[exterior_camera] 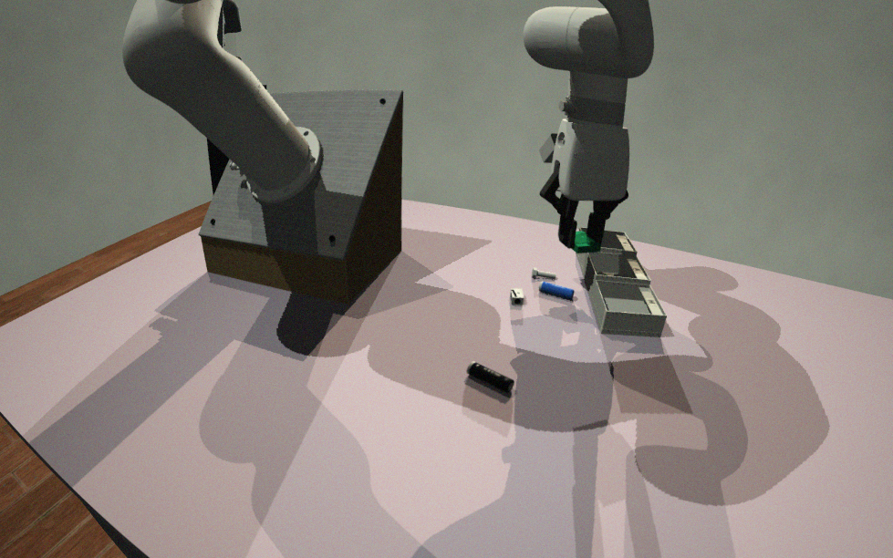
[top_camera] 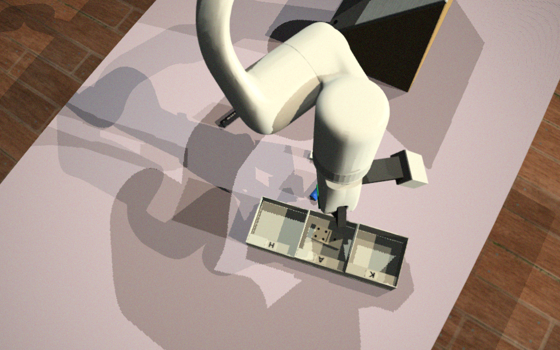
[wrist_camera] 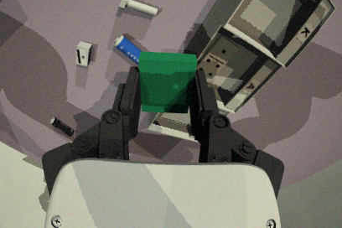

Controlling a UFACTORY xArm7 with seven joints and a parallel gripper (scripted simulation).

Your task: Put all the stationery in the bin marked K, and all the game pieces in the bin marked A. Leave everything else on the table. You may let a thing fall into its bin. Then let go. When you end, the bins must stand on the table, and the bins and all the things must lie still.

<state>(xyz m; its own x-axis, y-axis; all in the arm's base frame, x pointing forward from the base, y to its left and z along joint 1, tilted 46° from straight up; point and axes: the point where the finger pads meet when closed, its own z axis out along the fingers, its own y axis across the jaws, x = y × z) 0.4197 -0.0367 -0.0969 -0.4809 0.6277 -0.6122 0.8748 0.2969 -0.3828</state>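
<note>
My hand is 80 mm past the white pencil sharpener, 60 mm to the left of it and 80 mm above it. Round my hand: three-part bin row: 60 mm ahead, 20 mm to the left, 70 mm below; blue battery: 20 mm behind, 30 mm to the right, 80 mm below; green block: 20 mm below.
</note>
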